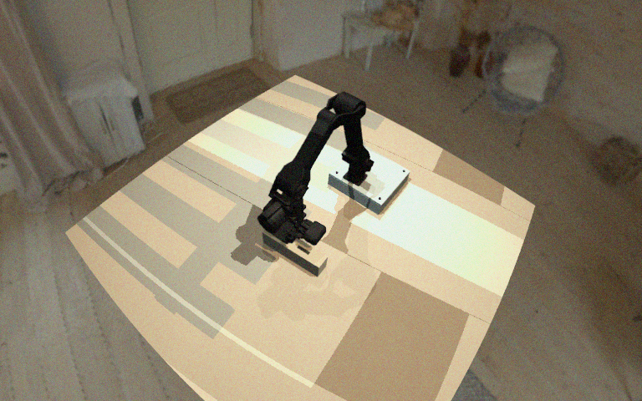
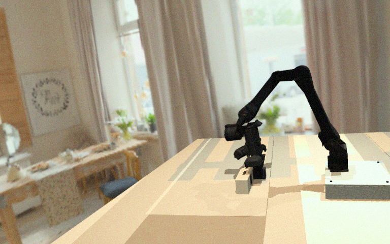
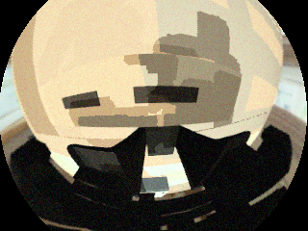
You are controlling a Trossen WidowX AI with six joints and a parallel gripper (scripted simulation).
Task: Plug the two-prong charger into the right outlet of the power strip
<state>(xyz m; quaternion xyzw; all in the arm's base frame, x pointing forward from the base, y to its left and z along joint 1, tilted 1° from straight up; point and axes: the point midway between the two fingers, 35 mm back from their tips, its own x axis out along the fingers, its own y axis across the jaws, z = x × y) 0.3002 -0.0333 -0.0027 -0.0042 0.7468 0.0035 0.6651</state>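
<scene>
My gripper tip is now 2 cm short of the black two-prong charger and 1 cm below it.
</scene>
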